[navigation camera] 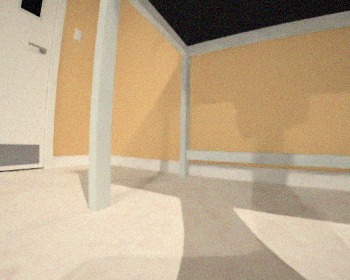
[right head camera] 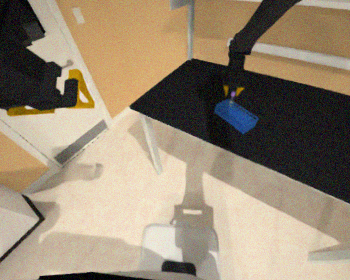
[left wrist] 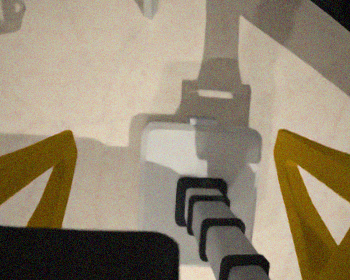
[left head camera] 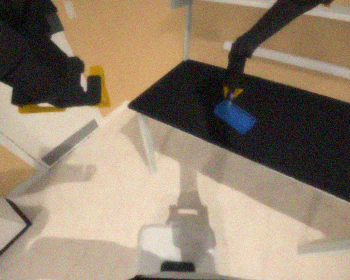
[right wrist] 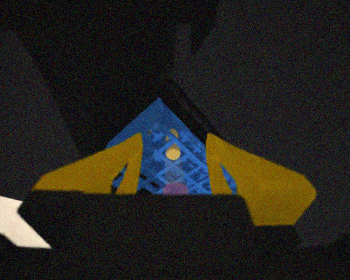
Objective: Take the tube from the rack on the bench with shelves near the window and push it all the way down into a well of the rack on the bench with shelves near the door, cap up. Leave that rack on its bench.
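Frame: origin at the left arm's base, x right, y ahead, z up, level; millimetres.
Where they show: left gripper, fingertip midpoint: [right head camera: 73,107] [left wrist: 175,141] [left head camera: 86,105]; right gripper, fingertip midpoint: [right head camera: 231,96] [left head camera: 229,97] [right wrist: 174,140].
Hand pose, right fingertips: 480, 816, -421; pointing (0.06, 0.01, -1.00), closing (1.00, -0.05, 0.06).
Note:
After its pixels a point has its place, as x, y, z.
The blue rack [left head camera: 240,120] {505, 655, -440} [right head camera: 241,119] {507, 657, -439} [right wrist: 159,117] {469, 822, -448} lies on the black-topped bench [left head camera: 300,145] {794, 555, -496} [right head camera: 300,140] {781, 585, -496}. The tube [left head camera: 231,97] {474, 780, -395} [right head camera: 232,95] {474, 780, -391} [right wrist: 175,188] {478, 798, -390} has a purple cap and stands cap up at the rack's left end in the head views, its upper part above the rack top. How deep it sits cannot be told. My right gripper [left head camera: 233,92] {480, 816, -421} [right head camera: 233,92] {480, 816, -421} [right wrist: 174,140] {480, 816, -421} is partly open around the tube, with a gap on each side of it. My left gripper [left head camera: 65,107] [right head camera: 51,109] [left wrist: 175,141] {9, 349, -129} is wide open and empty, away from the bench.
A pale bench leg [left head camera: 147,145] {-32, 824, -887} [right head camera: 152,147] {-28, 825, -915} [navigation camera: 101,110] {-21, 832, -1089} stands at the near left corner. A shelf post [left head camera: 187,35] {256, 1443, -306} [right head camera: 191,35] {263, 1453, -313} rises at the far left corner. The door [right head camera: 75,100] [navigation camera: 22,95] {-898, 1360, -869} is at the left. A white box-like edge [left head camera: 10,225] {-1027, 255, -1179} [right head camera: 15,220] {-1040, 234, -1120} shows at the lower left.

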